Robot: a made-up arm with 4 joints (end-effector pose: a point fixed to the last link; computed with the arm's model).
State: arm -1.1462 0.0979 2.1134 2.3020
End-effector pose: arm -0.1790 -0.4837 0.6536 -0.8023 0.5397 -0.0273 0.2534
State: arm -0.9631 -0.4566 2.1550 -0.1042
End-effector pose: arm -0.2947 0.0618 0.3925 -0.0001 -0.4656 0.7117 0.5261
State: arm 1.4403 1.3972 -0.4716 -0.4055
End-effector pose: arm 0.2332 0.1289 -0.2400 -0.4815 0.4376 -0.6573 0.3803
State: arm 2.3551 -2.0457 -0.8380 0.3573
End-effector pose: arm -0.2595 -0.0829 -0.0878 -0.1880 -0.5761 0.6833 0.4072
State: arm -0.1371 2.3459 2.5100 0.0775
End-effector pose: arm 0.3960 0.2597 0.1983 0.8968 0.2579 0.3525 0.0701
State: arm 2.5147 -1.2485 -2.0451 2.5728
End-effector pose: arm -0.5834 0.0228 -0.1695 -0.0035 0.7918 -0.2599 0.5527
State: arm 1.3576 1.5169 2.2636 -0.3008
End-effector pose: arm 0.2233 0.3520 -0.1403 0.2384 0.7274 0.3677 0.5280
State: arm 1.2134 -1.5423 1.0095 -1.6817
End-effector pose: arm -0.3387 -0.0981 -0.1940 -0.8948 0.0387 -0.0511 0.4419
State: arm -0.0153 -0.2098 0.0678 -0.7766
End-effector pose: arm -0.1283 0.3466 0.3145 -0.0087 0.2792 0.0320 0.9597
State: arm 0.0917 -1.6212 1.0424 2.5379
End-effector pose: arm -0.5864 0.3951 -0.0769 -0.2394 0.7361 -0.4808 0.4119
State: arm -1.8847 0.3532 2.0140 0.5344
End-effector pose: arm -0.1435 -0.5445 0.3311 0.6439 -0.6459 0.4097 0.0193
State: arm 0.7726 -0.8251 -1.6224 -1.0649
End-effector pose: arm -0.1597 0.3812 0.0052 0.2868 -0.0837 -0.4245 0.8547
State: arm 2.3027 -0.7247 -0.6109 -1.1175
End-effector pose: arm -0.2192 -0.1073 -0.3484 -0.7568 -0.0904 -0.2441 0.5996
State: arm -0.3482 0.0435 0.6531 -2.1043
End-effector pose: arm -0.2168 0.0588 0.6263 -0.1927 0.7914 0.3068 0.4923
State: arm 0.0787 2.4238 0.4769 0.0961
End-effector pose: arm 0.1740 0.4081 -0.0984 0.2096 0.8945 0.0371 0.3932
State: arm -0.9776 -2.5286 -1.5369 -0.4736
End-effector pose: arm -0.0906 0.2064 0.1598 0.7867 -0.5207 -0.3317 0.0026
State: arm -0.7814 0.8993 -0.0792 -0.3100
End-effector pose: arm 0.1891 0.1093 0.4323 0.3024 0.5397 0.1813 0.7645
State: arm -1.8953 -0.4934 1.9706 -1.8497
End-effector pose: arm -0.2787 -0.3542 0.0350 -0.0987 -0.0608 0.4706 0.8747
